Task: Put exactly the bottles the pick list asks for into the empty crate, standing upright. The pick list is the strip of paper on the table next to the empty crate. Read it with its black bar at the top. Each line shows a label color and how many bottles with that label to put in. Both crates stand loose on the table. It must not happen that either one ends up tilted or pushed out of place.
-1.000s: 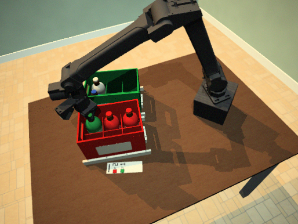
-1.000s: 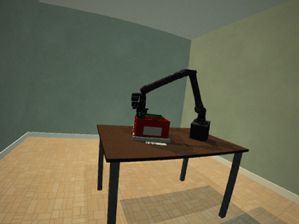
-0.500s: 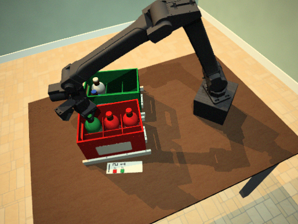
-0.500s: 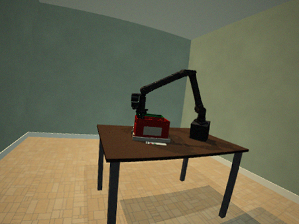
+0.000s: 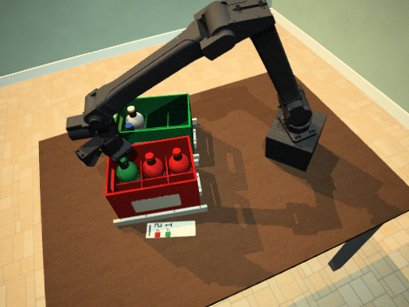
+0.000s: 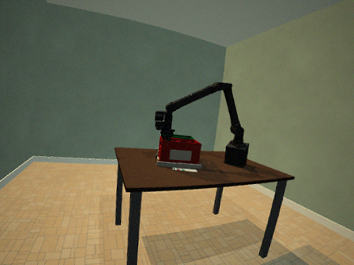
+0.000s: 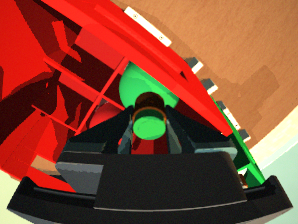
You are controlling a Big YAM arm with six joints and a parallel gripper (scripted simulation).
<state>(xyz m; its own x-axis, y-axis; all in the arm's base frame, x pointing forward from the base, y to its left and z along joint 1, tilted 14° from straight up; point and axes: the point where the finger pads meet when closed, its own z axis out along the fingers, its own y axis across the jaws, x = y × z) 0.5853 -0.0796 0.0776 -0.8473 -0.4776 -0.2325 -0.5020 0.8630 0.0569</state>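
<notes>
My gripper is now 6 cm above the green bottle. The rest, counted from my hand: blue-capped bottle: 5 cm behind, 15 cm to the right, 6 cm below; red crate: 9 cm behind, 6 cm to the left, 7 cm below; red bottle: 18 cm behind, 2 cm to the left, 6 cm below.
</notes>
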